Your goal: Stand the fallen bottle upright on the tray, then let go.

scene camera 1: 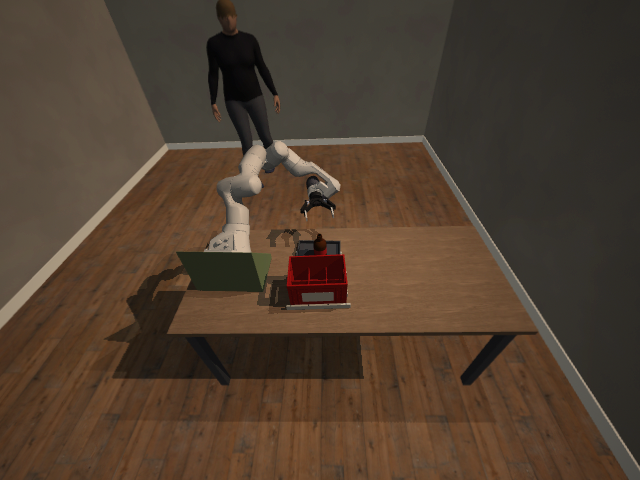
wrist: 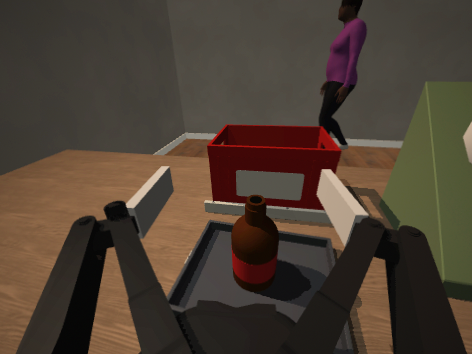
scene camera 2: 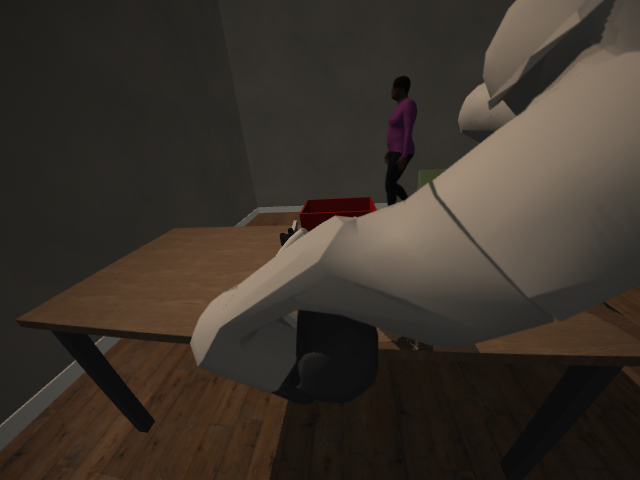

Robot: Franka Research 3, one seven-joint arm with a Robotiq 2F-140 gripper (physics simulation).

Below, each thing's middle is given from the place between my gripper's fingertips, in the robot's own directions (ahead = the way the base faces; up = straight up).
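Scene:
There's the brown bottle (wrist: 254, 237), and it's 7 cm to the right of my hand and 14 cm below it.

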